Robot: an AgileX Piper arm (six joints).
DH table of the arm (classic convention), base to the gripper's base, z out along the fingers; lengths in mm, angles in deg. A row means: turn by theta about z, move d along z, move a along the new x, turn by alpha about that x. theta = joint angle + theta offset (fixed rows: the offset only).
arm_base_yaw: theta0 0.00  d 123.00  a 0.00  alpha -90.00
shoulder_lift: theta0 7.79  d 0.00  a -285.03  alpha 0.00
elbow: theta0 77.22  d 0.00  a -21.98  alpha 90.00
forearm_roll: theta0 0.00  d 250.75  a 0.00  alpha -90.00
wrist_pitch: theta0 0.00  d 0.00  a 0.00  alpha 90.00
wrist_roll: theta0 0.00  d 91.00  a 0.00  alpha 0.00
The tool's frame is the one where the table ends.
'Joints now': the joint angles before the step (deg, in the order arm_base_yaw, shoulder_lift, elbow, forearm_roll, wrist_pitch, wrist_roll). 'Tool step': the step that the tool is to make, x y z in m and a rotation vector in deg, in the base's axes. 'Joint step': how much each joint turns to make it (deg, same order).
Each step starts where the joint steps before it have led.
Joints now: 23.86, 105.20, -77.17, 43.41, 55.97, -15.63
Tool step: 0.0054, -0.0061, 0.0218, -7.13, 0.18, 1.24
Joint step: 0.01, 0.00, -6.69, -10.53, 7.04, 7.89
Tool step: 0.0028, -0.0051, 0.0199, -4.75, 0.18, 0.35
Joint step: 0.00, 0.01, -5.46, -6.16, 6.21, 4.72
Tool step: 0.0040, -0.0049, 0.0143, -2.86, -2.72, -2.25
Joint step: -0.01, -0.59, -2.84, -4.58, 0.75, 3.65
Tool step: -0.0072, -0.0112, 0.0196, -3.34, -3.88, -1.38
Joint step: -0.01, -3.27, -0.21, -5.23, 0.60, 2.28
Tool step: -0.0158, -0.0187, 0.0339, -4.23, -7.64, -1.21
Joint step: 0.02, -5.95, 0.15, -7.44, 0.19, 1.53
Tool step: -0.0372, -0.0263, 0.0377, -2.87, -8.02, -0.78
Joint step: -0.01, -9.92, 3.53, -6.01, 0.18, 0.29
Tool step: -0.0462, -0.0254, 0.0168, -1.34, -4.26, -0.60
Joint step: 0.00, -10.64, 6.80, -3.04, 0.48, 0.10
